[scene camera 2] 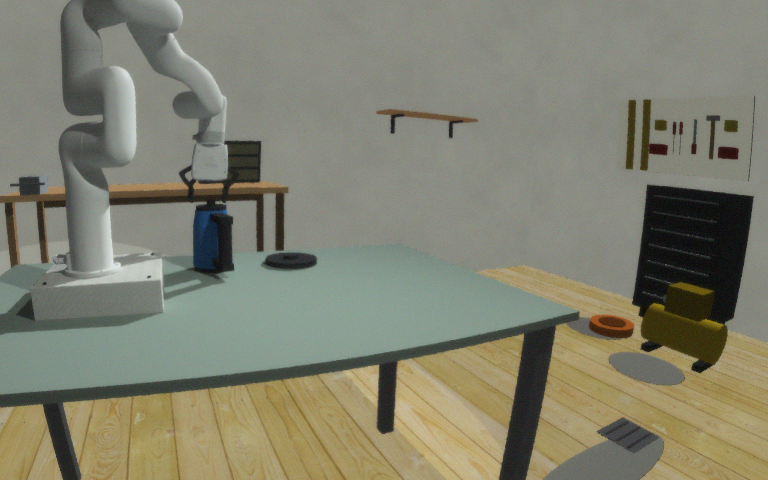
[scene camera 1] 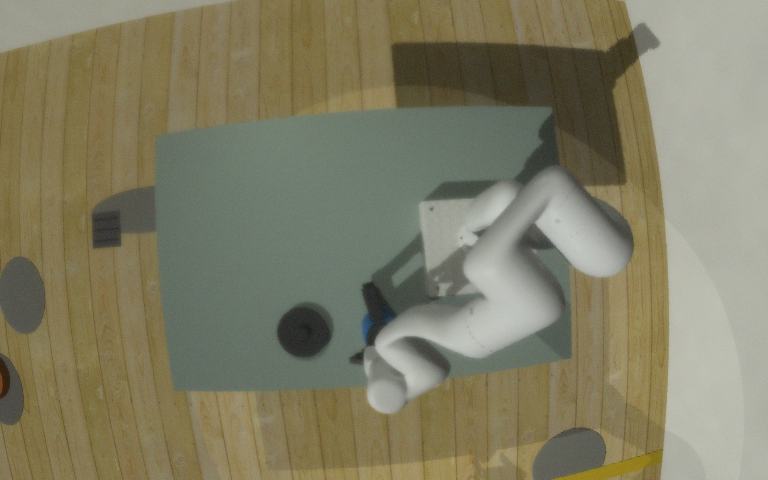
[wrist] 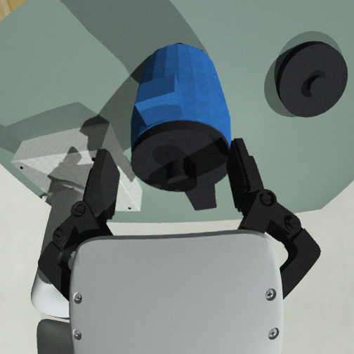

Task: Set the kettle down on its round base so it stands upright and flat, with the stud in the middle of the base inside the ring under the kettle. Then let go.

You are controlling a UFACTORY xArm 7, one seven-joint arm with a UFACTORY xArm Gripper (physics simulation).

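The blue kettle (scene camera 1: 369, 327) (scene camera 2: 205, 240) (wrist: 197, 90) stands upright on the table, apart from its base. Its black handle (scene camera 1: 372, 298) (scene camera 2: 225, 243) (wrist: 202, 196) and black lid with a knob show. The round black base (scene camera 1: 289, 339) (scene camera 2: 277, 262) (wrist: 297, 102) lies flat on the table beside the kettle, left of it in scene camera 1 and right in the other views. Its middle stud (scene camera 1: 304, 332) (wrist: 314, 86) is uncovered. My gripper (scene camera 2: 208, 199) (wrist: 170, 155) is open and empty, its fingertips near lid-knob height above the kettle. The ring under the kettle is hidden.
The green table (scene camera 1: 243, 215) (scene camera 2: 351, 316) (wrist: 280, 165) bears my arm's white mounting block (scene camera 1: 438, 226) (scene camera 2: 101, 297) (wrist: 60, 155). A wooden workbench (scene camera 2: 147, 188) stands behind. A shelf (scene camera 2: 424, 116) hangs on the wall.
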